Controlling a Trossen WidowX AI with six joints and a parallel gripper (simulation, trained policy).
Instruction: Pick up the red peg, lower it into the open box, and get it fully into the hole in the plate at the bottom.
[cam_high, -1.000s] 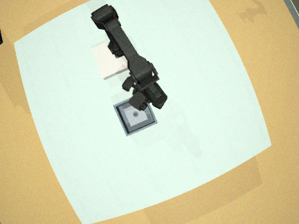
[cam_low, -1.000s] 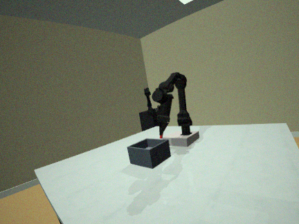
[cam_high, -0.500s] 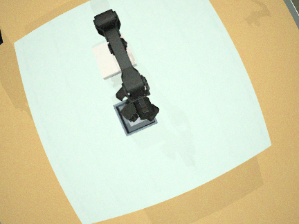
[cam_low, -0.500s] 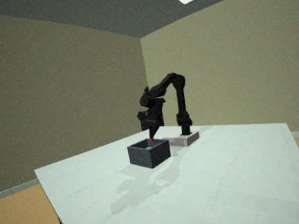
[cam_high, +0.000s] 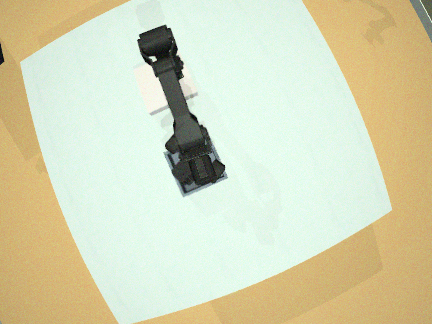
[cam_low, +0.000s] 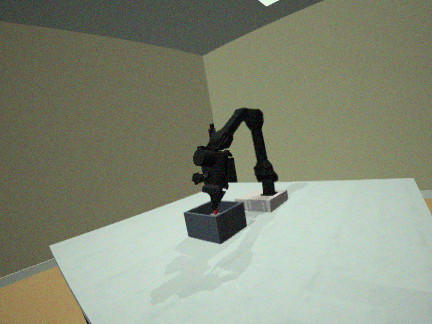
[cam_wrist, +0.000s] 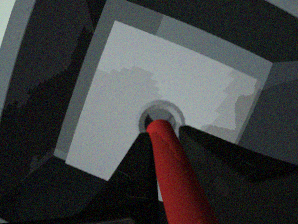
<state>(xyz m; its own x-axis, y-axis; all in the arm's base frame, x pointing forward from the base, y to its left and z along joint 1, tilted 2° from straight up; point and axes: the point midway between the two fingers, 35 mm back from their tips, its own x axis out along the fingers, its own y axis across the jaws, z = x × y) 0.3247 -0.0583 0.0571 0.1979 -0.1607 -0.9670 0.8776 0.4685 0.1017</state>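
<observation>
The red peg is 2 cm above my gripper tip, 1 cm to the left of it and 1 cm behind it. Round my gripper tip: light grey plate: 4 cm below; dark grey box: 6 cm below.
</observation>
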